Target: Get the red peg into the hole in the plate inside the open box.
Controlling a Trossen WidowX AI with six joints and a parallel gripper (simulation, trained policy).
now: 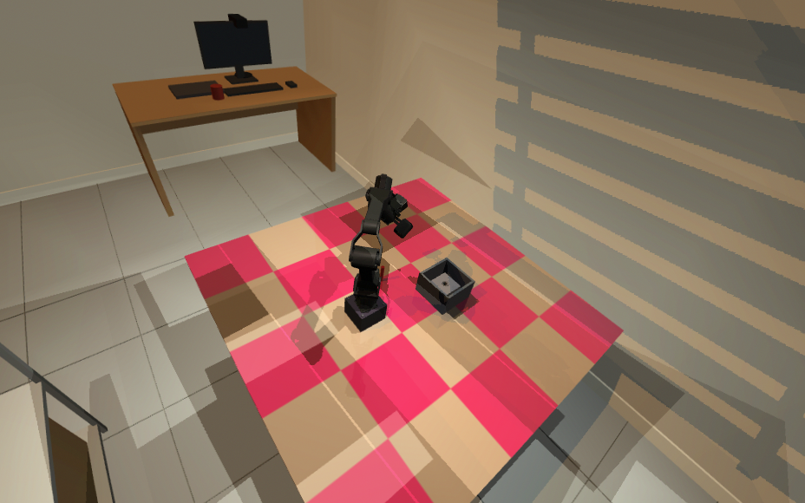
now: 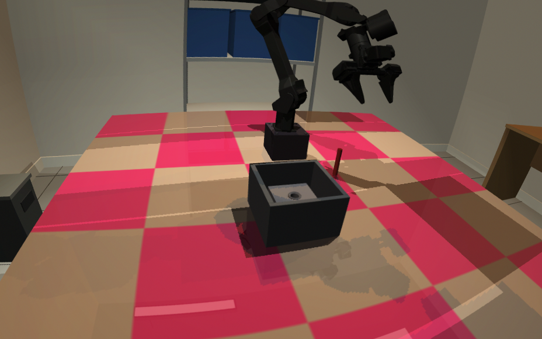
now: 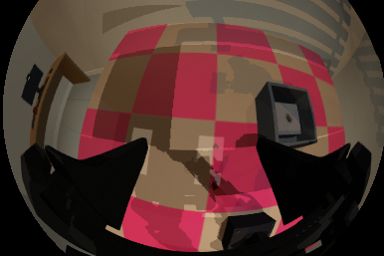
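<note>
Now: gripper tip 7 cm past the red peg, 4 cm to the left of it and 20 cm above it. Round my gripper tip: dark box: 12 cm ahead, 21 cm to the right, 21 cm below; then grey plate: 12 cm ahead, 21 cm to the right, 19 cm below.
</note>
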